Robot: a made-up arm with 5 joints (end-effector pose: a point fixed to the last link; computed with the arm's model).
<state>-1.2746 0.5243 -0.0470 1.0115 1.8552</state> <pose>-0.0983 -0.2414 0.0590 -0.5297 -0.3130 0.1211 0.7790</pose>
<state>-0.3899 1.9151 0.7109 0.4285 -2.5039</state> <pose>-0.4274 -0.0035 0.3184 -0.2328 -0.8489 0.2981 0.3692</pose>
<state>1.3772 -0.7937 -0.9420 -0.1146 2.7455</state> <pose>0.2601 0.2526 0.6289 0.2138 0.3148 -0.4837 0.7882</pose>
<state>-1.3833 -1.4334 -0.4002 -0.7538 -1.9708</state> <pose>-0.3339 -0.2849 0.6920 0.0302 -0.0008 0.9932 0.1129</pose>
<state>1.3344 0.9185 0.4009 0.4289 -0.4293</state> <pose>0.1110 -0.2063 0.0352 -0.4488 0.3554 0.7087 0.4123</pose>
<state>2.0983 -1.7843 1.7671 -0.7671 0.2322</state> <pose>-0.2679 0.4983 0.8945 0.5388 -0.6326 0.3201 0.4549</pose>
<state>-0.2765 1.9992 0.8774 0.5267 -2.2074</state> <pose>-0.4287 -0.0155 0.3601 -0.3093 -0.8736 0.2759 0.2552</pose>
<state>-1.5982 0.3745 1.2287 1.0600 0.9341</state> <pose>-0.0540 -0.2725 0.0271 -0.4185 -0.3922 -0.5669 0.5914</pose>
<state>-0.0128 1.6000 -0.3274 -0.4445 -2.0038</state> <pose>-0.1586 -0.3651 0.2088 -0.7201 0.6896 -0.0744 0.0192</pose>
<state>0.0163 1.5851 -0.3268 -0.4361 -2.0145</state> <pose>-0.1474 -0.3674 0.2063 -0.7266 0.6813 -0.0854 0.0243</pose>
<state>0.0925 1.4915 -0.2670 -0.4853 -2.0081</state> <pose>-0.1078 -0.3815 0.1942 -0.7440 0.6531 -0.1230 0.0697</pose>
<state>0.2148 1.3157 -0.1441 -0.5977 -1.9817</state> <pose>-0.0360 -0.3978 0.1739 -0.7645 0.5976 -0.1801 0.1609</pose>
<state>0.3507 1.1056 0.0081 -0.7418 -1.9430</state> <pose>0.0498 -0.3993 0.1516 -0.7724 0.5240 -0.2335 0.2725</pose>
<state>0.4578 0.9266 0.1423 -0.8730 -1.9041</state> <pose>0.1204 -0.3860 0.1338 -0.7649 0.4578 -0.2679 0.3654</pose>
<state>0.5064 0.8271 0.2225 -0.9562 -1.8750</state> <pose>0.1555 -0.3753 0.1245 -0.7552 0.4219 -0.2838 0.4137</pose>
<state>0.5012 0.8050 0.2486 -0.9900 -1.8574</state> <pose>0.1579 -0.3772 0.1230 -0.7526 0.4165 -0.2879 0.4210</pose>
